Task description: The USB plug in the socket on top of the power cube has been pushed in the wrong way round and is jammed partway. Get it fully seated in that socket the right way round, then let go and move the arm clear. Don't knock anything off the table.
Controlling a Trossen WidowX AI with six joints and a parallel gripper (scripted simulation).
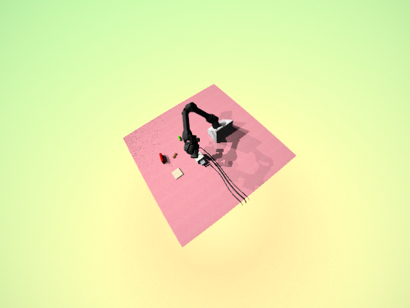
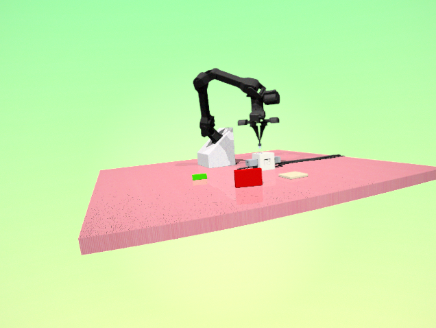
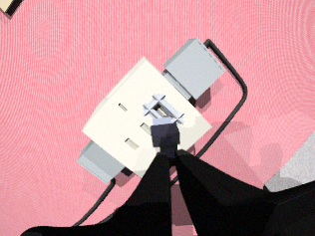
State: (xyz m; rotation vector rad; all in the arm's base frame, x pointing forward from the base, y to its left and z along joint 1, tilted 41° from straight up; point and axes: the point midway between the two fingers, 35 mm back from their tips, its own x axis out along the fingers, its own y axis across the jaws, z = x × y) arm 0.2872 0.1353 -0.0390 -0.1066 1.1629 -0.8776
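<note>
My gripper tip is now 2 cm above the dark USB plug. The rest, counted from my gripper tip: USB socket: 7 cm below, 1 cm to the right; then small brown block: 19 cm ahead, 15 cm to the right, 13 cm below; then flat beige tile: 25 cm ahead, 13 cm below, 3 cm to the left.
</note>
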